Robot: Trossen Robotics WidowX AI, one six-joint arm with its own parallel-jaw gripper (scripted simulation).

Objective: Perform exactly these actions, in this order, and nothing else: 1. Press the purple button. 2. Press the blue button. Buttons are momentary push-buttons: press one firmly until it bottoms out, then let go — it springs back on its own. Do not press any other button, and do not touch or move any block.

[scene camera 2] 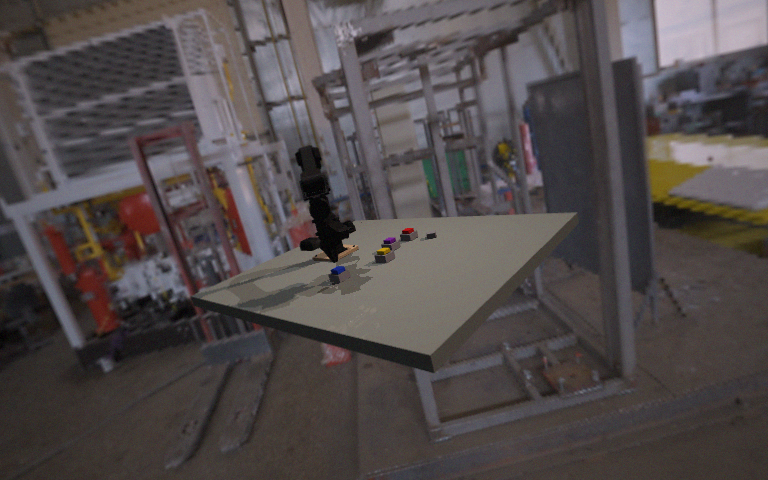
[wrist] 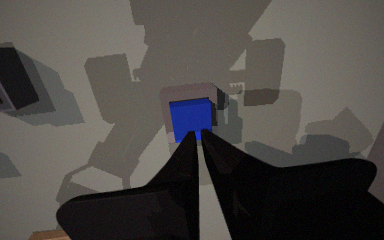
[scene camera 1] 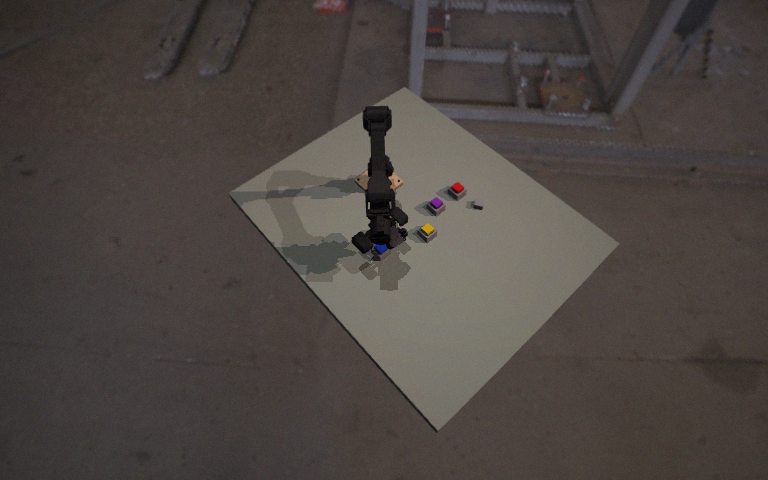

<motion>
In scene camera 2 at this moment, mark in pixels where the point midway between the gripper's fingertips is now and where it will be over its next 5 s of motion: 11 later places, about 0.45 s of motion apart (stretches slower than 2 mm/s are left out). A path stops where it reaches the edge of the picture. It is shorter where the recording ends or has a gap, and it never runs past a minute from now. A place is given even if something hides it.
My gripper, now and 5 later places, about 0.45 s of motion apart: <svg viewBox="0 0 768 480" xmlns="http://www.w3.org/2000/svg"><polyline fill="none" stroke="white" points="335,262 337,268 337,270 342,259 377,240 407,214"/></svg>
</motion>
